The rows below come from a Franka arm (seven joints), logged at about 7 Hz.
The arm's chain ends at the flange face. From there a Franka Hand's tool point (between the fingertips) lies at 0.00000 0.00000 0.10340 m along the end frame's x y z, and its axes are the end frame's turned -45 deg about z.
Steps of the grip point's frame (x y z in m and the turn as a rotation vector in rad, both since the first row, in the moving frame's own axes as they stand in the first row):
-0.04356 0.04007 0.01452 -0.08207 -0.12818 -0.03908
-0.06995 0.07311 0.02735 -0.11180 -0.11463 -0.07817
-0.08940 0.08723 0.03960 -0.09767 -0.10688 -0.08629
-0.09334 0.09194 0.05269 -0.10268 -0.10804 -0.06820
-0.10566 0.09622 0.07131 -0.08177 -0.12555 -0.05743
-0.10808 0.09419 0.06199 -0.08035 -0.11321 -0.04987
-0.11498 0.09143 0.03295 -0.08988 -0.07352 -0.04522
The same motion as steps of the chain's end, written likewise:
0.00059 0.04376 0.01572 -0.14867 -0.03260 -0.03908
0.00179 0.08468 0.02867 -0.16011 -0.00200 -0.07817
-0.00151 0.10998 0.04068 -0.14464 -0.00651 -0.08629
-0.00112 0.11566 0.05384 -0.14900 -0.00379 -0.06820
-0.00392 0.12757 0.07247 -0.14660 -0.03096 -0.05743
-0.00778 0.12887 0.06298 -0.13687 -0.02324 -0.04987
-0.01812 0.13406 0.03365 -0.11554 0.01157 -0.04522

